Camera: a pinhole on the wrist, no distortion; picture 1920 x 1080 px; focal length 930.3 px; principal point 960.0 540.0 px. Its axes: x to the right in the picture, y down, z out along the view. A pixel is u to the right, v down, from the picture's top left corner.
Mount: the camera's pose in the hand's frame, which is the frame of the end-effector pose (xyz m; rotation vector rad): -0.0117 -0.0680 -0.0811 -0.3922 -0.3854 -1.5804
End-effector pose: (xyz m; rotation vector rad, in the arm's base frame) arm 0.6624 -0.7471 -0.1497 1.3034 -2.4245 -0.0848
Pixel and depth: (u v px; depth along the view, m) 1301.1 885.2 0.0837
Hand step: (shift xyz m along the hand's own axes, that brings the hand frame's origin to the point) 0.0193 -0.0568 0.0074
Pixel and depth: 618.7 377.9 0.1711
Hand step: -0.0363 0.0695 0.0397
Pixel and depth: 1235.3 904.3 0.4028
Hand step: 0.1469 0.0107 0.3312
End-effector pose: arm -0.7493 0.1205 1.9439 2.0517 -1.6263 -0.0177
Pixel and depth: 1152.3 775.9 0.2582
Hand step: 0.0553 0.0043 0.1721
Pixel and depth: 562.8 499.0 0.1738
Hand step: -0.0137 0.0798 0.0369
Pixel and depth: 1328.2 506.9 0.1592
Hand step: -0.0176 -0.0479 0.0889
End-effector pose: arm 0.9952 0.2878 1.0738 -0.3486 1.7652 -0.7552
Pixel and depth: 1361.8 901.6 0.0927
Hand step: 0.0240 -0.0610 0.0197
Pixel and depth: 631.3 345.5 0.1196
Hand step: -0.0331 0.0268 0.0041
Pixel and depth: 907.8 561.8 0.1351
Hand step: -0.0062 0.0024 0.0344
